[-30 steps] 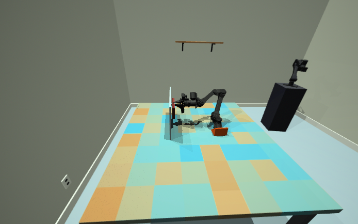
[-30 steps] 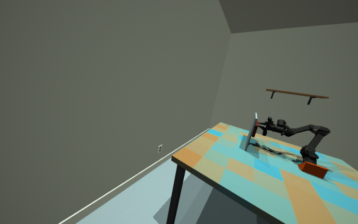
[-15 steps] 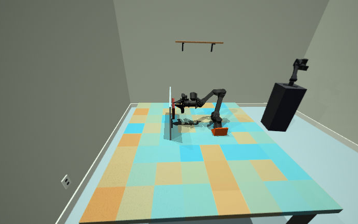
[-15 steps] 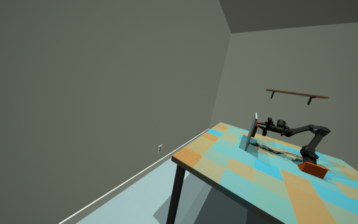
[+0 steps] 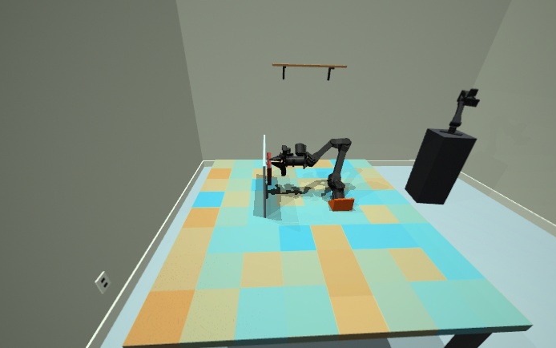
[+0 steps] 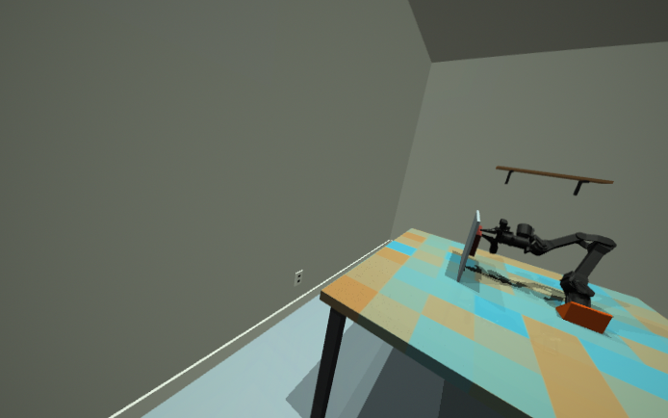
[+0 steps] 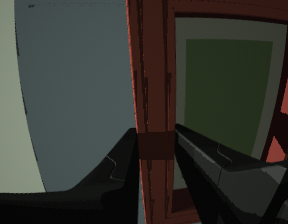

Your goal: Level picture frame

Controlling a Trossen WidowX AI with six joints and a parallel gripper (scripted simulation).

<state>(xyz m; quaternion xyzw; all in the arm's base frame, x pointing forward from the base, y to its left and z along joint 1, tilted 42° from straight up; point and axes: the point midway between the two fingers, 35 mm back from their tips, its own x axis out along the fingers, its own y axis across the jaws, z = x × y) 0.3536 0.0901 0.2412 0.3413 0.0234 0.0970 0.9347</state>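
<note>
The picture frame is 1 cm ahead of my gripper tip and 5 cm below it. Round my gripper tip: wall panel: 2 cm ahead, 1 cm to the left, 7 cm below.
</note>
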